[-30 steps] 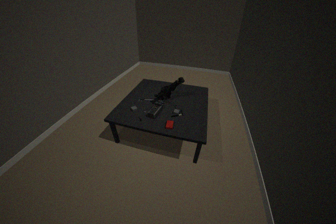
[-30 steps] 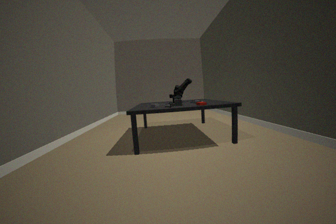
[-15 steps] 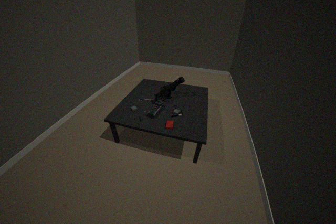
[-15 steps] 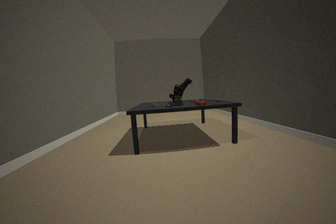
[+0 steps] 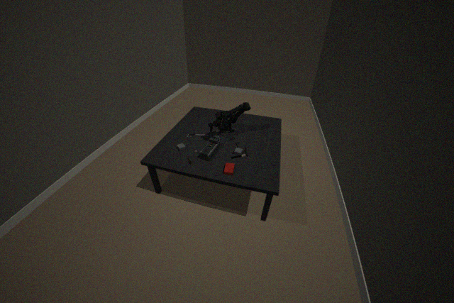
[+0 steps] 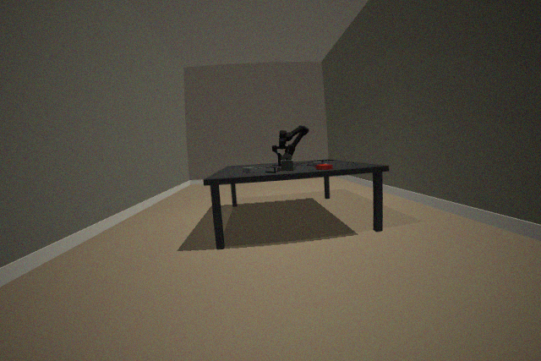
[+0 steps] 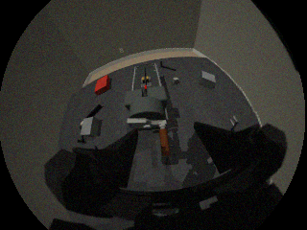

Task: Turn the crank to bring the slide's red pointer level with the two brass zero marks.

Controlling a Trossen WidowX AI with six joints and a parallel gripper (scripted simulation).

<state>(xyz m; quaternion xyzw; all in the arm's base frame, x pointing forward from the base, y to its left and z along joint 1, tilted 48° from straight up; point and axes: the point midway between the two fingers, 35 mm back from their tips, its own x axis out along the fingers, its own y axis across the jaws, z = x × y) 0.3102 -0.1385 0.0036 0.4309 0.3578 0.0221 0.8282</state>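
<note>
My gripper tip is 20 mm past the crank handle, 10 mm to the right of it and 30 mm above it. From my gripper tip the other things lie so: red pointer (130 mm ahead, 40 mm below).
</note>
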